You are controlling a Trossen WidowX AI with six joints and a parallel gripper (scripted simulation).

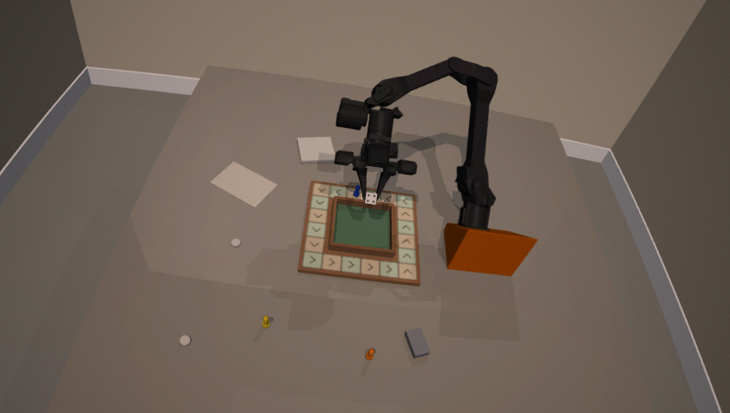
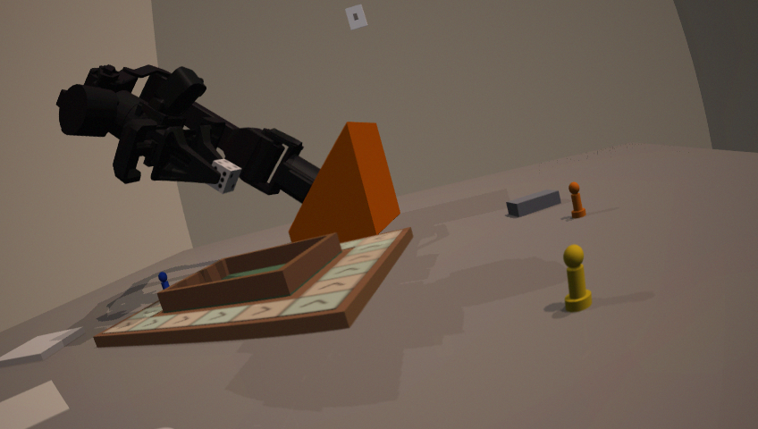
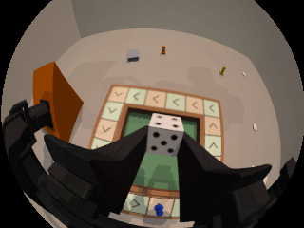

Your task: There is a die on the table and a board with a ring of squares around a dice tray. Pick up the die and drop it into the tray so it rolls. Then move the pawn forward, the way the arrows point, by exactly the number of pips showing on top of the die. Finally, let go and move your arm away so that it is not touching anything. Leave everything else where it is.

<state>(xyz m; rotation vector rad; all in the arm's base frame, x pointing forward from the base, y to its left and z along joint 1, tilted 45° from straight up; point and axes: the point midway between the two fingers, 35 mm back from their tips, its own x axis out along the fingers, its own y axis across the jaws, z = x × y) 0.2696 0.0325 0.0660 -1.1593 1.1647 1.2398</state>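
Now: gripper tip right at the white die. Round my gripper tip: blue pawn (120 mm to the right, 90 mm below, 20 mm ahead); then green tray floor (120 mm below); then grey block (290 mm to the left, 130 mm behind, 110 mm below).
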